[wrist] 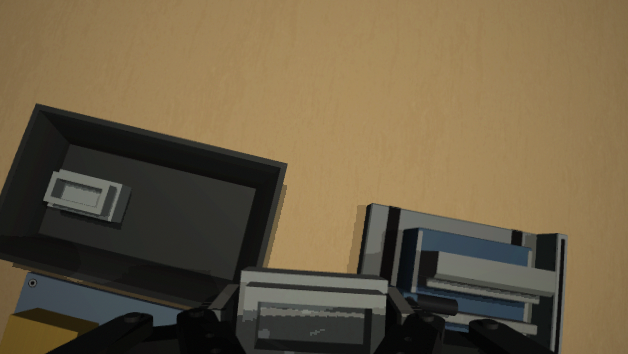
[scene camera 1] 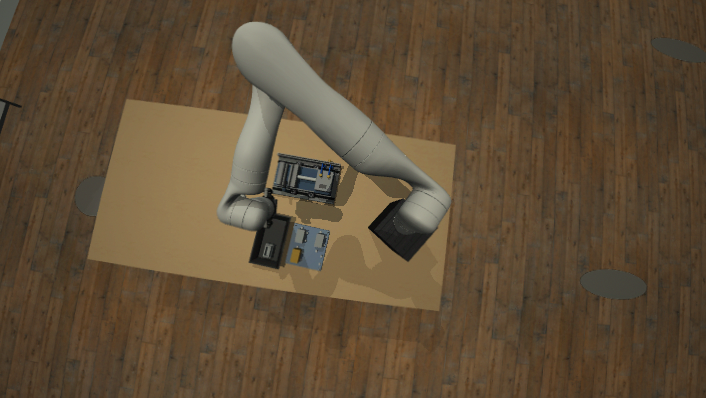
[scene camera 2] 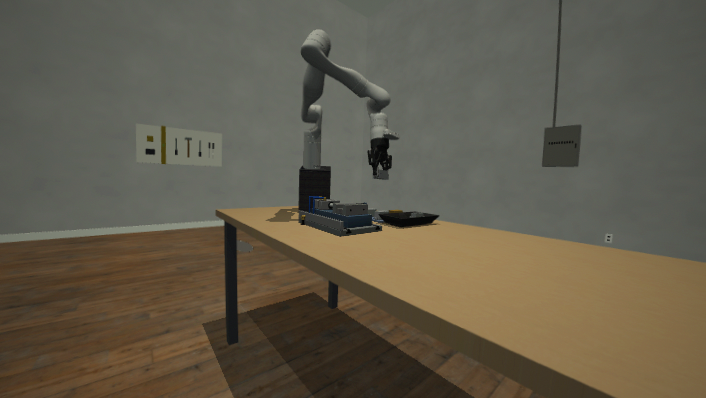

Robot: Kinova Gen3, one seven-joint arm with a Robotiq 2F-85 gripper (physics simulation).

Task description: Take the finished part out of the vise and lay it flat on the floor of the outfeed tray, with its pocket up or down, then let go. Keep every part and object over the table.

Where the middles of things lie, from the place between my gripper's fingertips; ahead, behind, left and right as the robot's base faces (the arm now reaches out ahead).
Labels:
My hand is 8 cm past the vise [wrist: 432,240], 14 cm to the left of it and 16 cm above it.

